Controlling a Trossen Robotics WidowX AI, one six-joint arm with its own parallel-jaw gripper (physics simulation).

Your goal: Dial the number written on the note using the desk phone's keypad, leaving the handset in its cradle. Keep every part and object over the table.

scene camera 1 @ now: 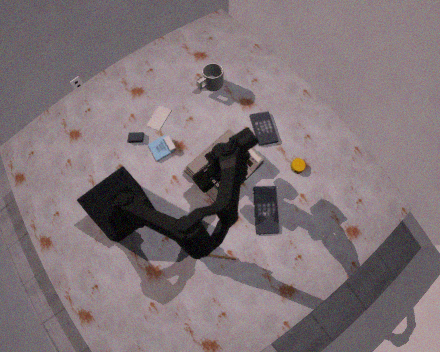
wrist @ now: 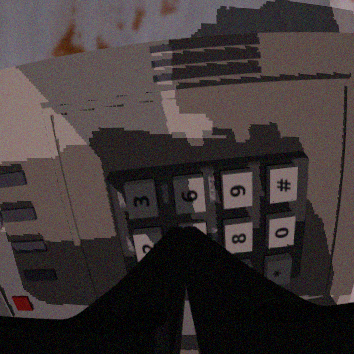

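My gripper is there in the pictures. I can see a beige desk phone as well, and along with the phone there is a keypad.
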